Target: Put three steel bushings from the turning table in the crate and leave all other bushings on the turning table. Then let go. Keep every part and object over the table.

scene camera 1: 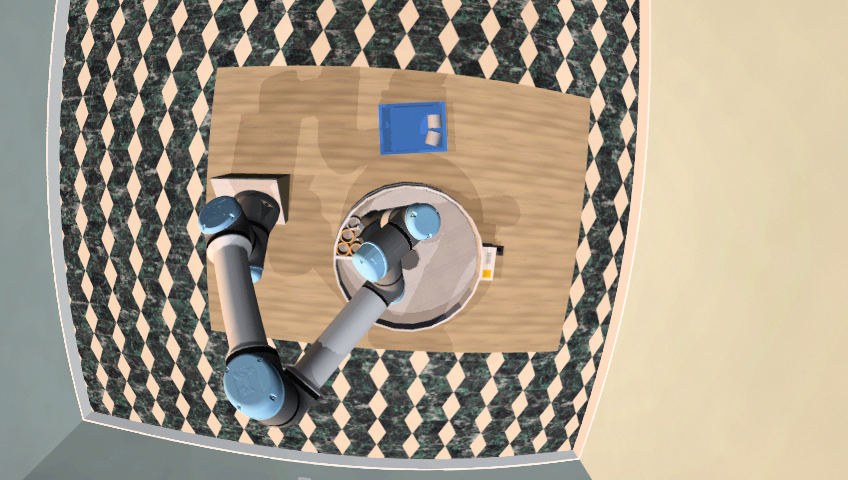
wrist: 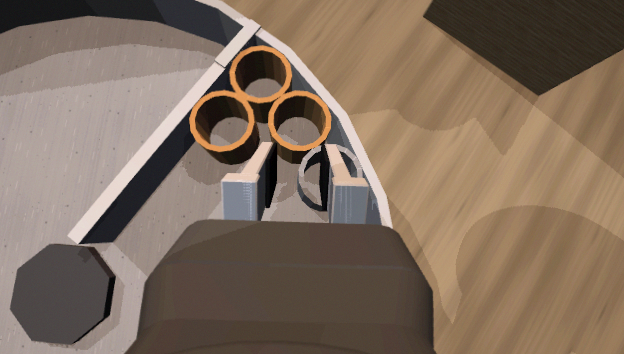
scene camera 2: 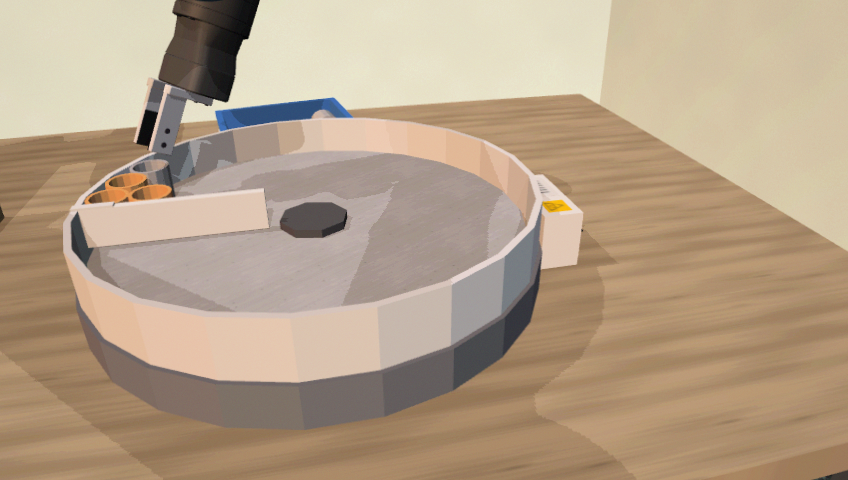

The pictures show: the gripper and a blue crate.
The gripper is seen too in the wrist view.
